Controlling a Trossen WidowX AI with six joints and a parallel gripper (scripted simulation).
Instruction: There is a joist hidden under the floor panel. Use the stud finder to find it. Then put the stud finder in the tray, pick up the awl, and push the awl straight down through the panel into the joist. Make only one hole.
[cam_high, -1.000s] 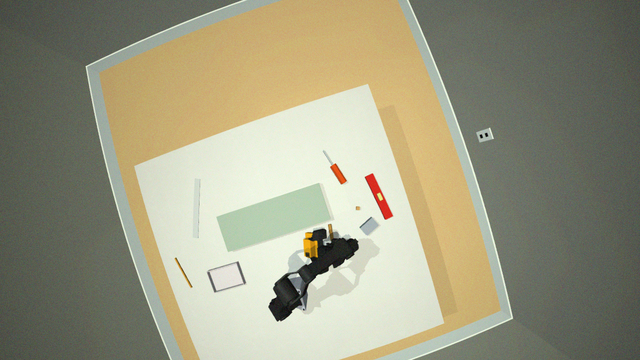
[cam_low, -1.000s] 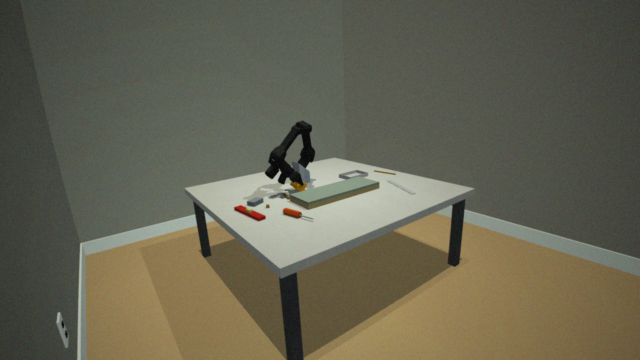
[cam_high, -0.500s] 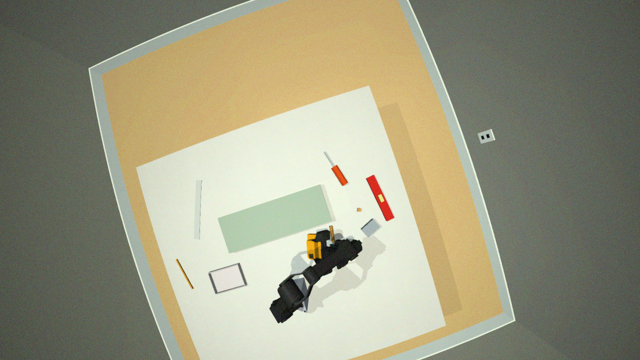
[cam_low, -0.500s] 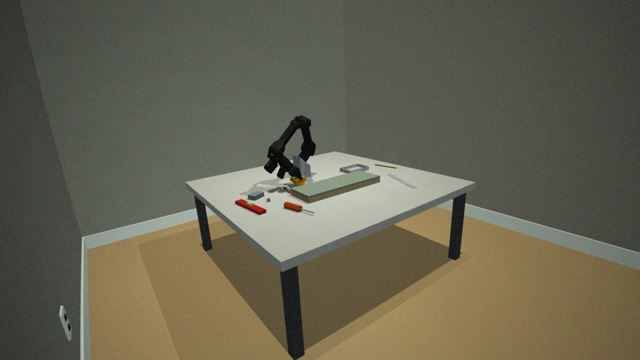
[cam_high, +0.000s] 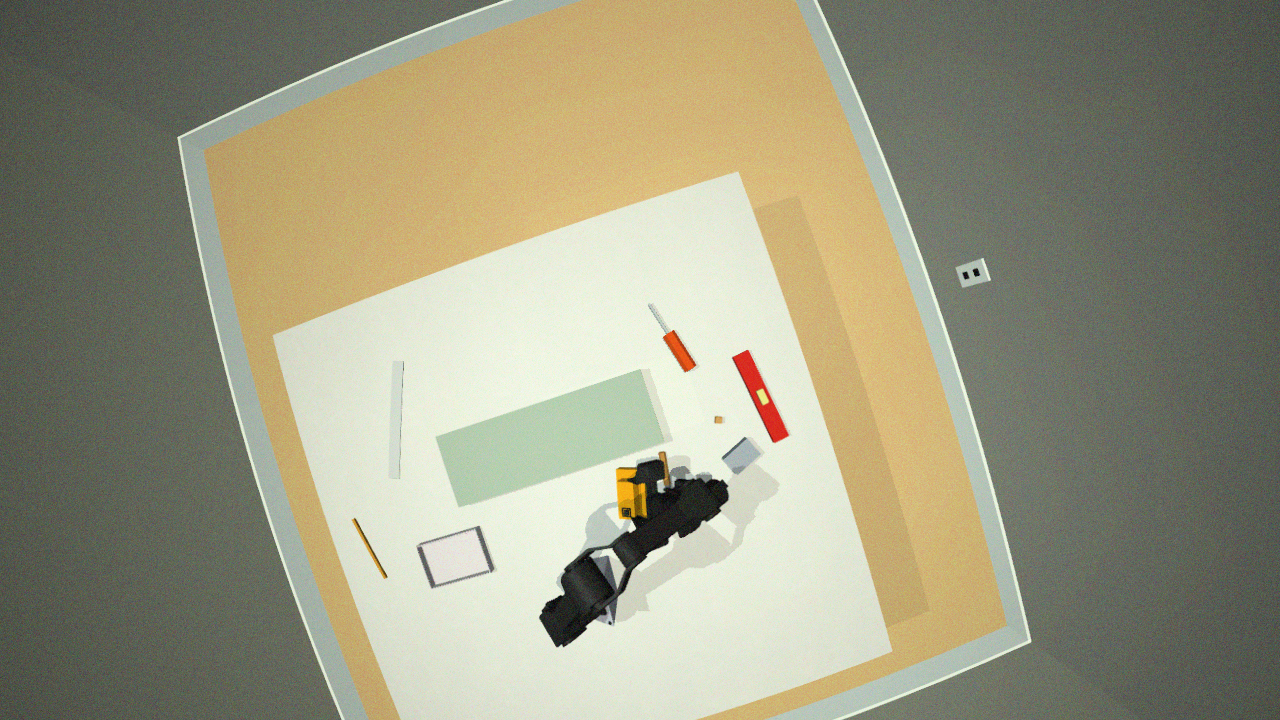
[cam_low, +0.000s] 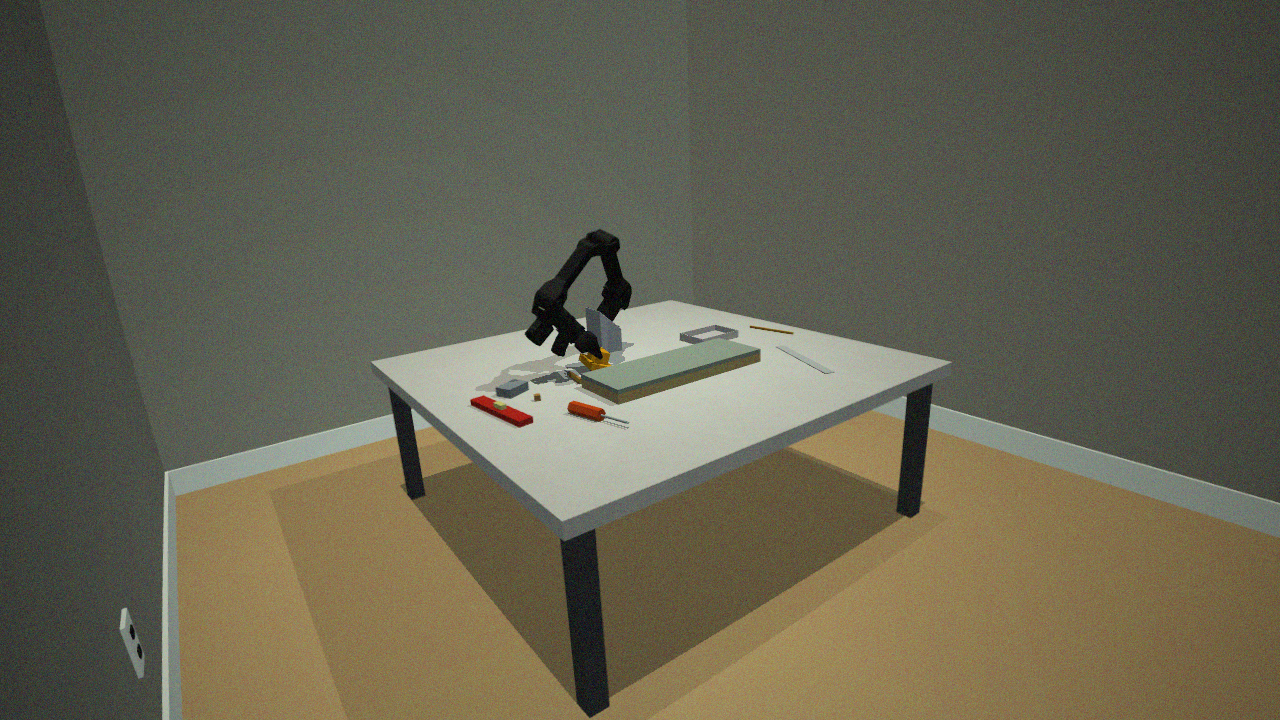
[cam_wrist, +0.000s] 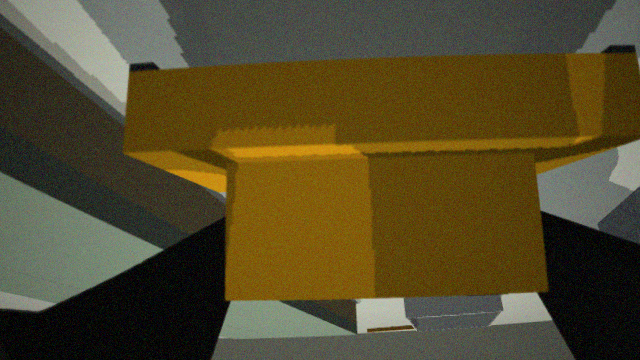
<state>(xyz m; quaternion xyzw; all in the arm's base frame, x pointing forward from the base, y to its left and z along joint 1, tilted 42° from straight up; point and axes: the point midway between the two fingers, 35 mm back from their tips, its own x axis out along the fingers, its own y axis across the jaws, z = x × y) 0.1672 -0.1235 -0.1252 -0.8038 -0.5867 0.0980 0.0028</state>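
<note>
Now: gripper tip 10 mm past the awl, 90 mm to the left of it and 40 mm above it. From my gripper tip the other things lie so: yellow stud finder (10 mm behind, 10 mm to the left); grey block (20 mm behind, 280 mm to the right, 40 mm below); small brown cube (80 mm ahead, 260 mm to the right, 40 mm below).
</note>
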